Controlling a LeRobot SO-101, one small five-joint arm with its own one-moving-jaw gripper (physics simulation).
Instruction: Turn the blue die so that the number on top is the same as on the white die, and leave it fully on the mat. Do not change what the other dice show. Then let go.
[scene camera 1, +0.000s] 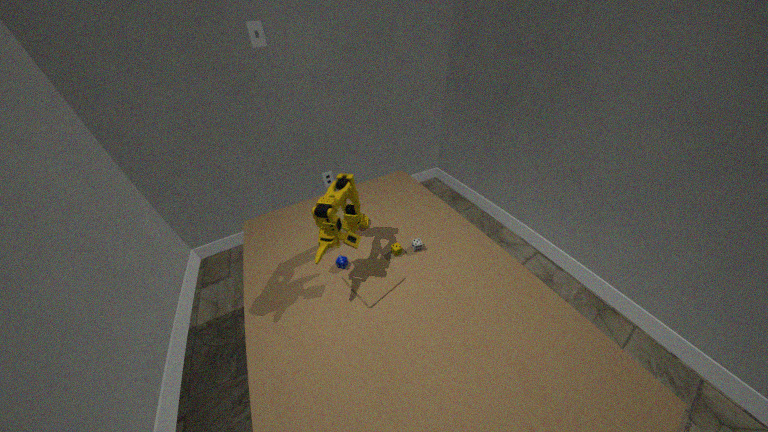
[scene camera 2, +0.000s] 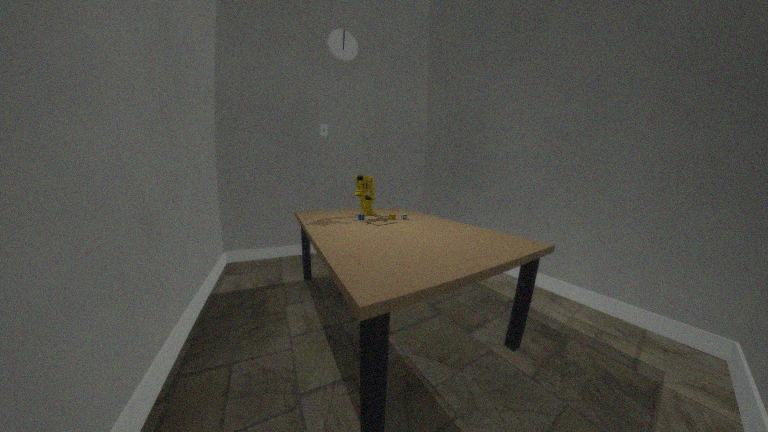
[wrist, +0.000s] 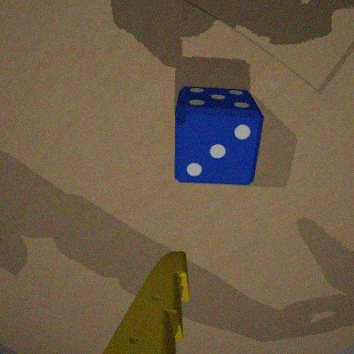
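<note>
The blue die stands flat on the table, off the mat, near its left corner. In the wrist view its large upper face shows three pips and its mat-facing side shows five. The white die stands to the right, beyond the yellow die; its top number is too small to tell. My gripper is fully open and empty, above the table and slightly toward the base from the blue die. In the wrist view one notched jaw shows below the die, not touching it.
The yellow die stands just left of the white die, near the mat's back corner; its number is unclear. The wooden table's left edge lies left of the arm. The arm's shadows fall across the table and part of the mat.
</note>
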